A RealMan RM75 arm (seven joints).
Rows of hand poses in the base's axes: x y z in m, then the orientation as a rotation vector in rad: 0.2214 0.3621 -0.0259 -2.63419 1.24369 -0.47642; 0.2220 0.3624 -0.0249 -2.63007 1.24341 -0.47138; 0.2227 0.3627 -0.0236 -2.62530 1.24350 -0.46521; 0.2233 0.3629 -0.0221 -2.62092 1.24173 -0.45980; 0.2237 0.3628 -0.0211 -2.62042 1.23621 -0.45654; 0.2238 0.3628 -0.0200 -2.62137 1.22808 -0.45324; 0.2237 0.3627 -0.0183 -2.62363 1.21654 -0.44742; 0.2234 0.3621 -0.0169 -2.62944 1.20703 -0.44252; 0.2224 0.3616 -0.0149 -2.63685 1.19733 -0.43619; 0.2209 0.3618 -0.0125 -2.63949 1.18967 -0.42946; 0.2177 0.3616 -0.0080 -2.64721 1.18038 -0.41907; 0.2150 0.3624 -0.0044 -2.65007 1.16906 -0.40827; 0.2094 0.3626 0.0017 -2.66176 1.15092 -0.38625
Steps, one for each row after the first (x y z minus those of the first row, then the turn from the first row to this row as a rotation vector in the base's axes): 0.0006 0.0003 0.0010 0.00551 0.00074 0.00002; 0.0013 0.0006 0.0023 0.01192 0.00189 -0.00021; 0.0019 0.0008 0.0038 0.01815 0.00240 0.00079; 0.0023 0.0007 0.0048 0.02126 0.00266 0.00468; 0.0024 0.0007 0.0059 0.02382 0.00303 0.01053; 0.0023 0.0006 0.0076 0.02716 0.00461 0.01908; 0.0020 0.0000 0.0090 0.02670 0.00779 0.02671; 0.0010 -0.0005 0.0110 0.02552 0.01247 0.03481; -0.0005 -0.0003 0.0134 0.02789 0.01565 0.04090; -0.0037 -0.0005 0.0179 0.02791 0.02283 0.04909; -0.0064 0.0003 0.0215 0.03249 0.02759 0.05802; -0.0120 0.0005 0.0276 0.03568 0.04117 0.07366
